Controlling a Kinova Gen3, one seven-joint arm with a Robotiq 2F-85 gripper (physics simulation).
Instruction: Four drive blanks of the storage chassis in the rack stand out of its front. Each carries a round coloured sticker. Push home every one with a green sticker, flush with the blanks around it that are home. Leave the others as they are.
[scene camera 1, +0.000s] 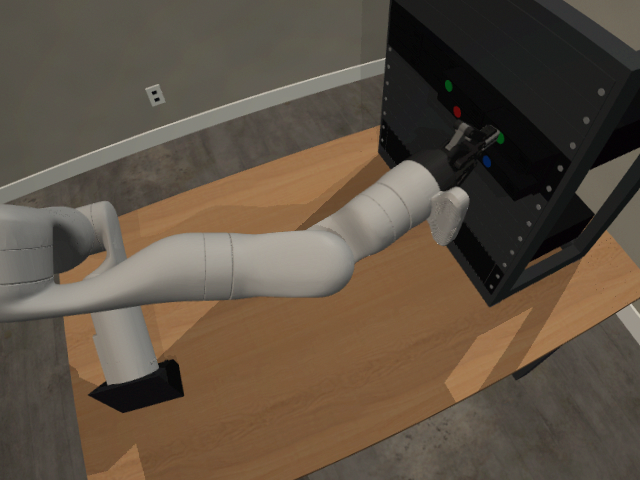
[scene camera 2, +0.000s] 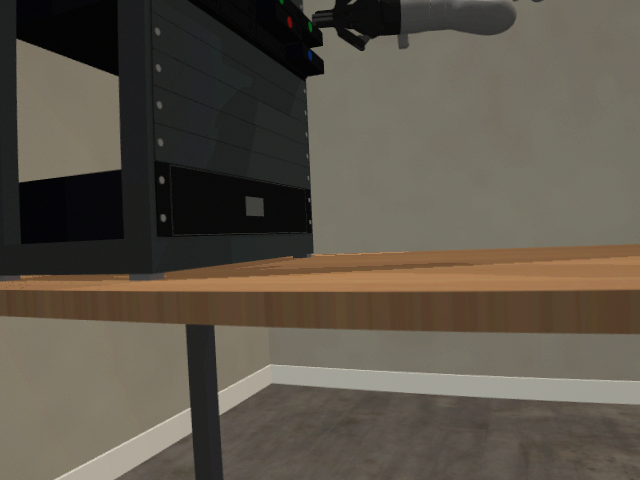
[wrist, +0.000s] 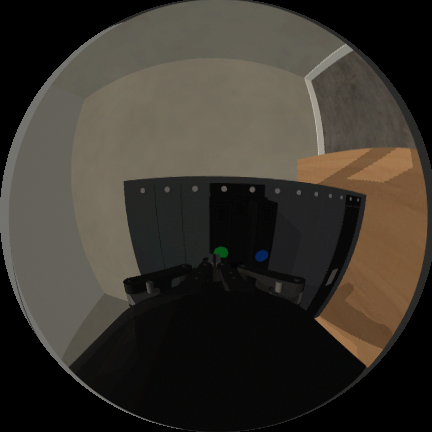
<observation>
In view: the gripper (scene camera 1: 493, 131) and a rack (scene camera 2: 215, 169).
The rack shows as well in scene camera 1 (scene camera 1: 554, 85) and in the wrist view (wrist: 173, 220). The gripper is seen too in scene camera 2 (scene camera 2: 312, 20) and in the wrist view (wrist: 214, 260).
</observation>
